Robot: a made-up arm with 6 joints. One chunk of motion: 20 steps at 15 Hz.
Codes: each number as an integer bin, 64 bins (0 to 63) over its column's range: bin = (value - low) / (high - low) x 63, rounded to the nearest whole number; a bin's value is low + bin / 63 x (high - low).
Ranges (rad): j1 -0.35..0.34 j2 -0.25..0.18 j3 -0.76..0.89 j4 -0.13..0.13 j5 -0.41..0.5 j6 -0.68..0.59
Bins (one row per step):
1: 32 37 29 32 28 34
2: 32 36 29 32 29 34
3: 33 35 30 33 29 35
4: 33 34 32 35 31 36
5: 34 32 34 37 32 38
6: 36 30 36 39 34 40
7: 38 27 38 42 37 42
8: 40 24 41 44 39 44
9: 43 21 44 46 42 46
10: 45 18 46 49 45 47
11: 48 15 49 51 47 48
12: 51 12 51 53 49 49
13: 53 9 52 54 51 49
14: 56 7 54 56 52 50
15: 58 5 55 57 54 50
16: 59 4 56 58 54 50
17: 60 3 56 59 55 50
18: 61 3 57 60 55 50
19: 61 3 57 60 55 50
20: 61 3 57 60 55 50
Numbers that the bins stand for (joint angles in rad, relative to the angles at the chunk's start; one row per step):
1: 0.0005 0.0025 -0.0005 0.0021 -0.0056 0.0054
2: 0.0005 -0.0043 -0.0005 0.0021 0.0089 0.0054
3: 0.0114 -0.0111 0.0257 0.0062 0.0089 0.0256
4: 0.0114 -0.0179 0.0781 0.0144 0.0378 0.0457
5: 0.0224 -0.0316 0.1305 0.0227 0.0522 0.0860
6: 0.0443 -0.0452 0.1829 0.0310 0.0811 0.1263
7: 0.0662 -0.0657 0.2352 0.0433 0.1244 0.1667
8: 0.0881 -0.0862 0.3138 0.0516 0.1533 0.2070
9: 0.1210 -0.1067 0.3924 0.0598 0.1967 0.2473
10: 0.1429 -0.1271 0.4448 0.0722 0.2400 0.2675
11: 0.1757 -0.1476 0.5233 0.0805 0.2689 0.2876
12: 0.2086 -0.1681 0.5757 0.0887 0.2978 0.3078
13: 0.2305 -0.1886 0.6019 0.0929 0.3267 0.3078
14: 0.2633 -0.2022 0.6543 0.1011 0.3411 0.3279
15: 0.2852 -0.2159 0.6805 0.1052 0.3700 0.3279
16: 0.2962 -0.2227 0.7067 0.1094 0.3700 0.3279
17: 0.3071 -0.2295 0.7067 0.1135 0.3844 0.3279
18: 0.3181 -0.2295 0.7329 0.1176 0.3844 0.3279
19: 0.3181 -0.2295 0.7329 0.1176 0.3844 0.3279
20: 0.3181 -0.2295 0.7329 0.1176 0.3844 0.3279

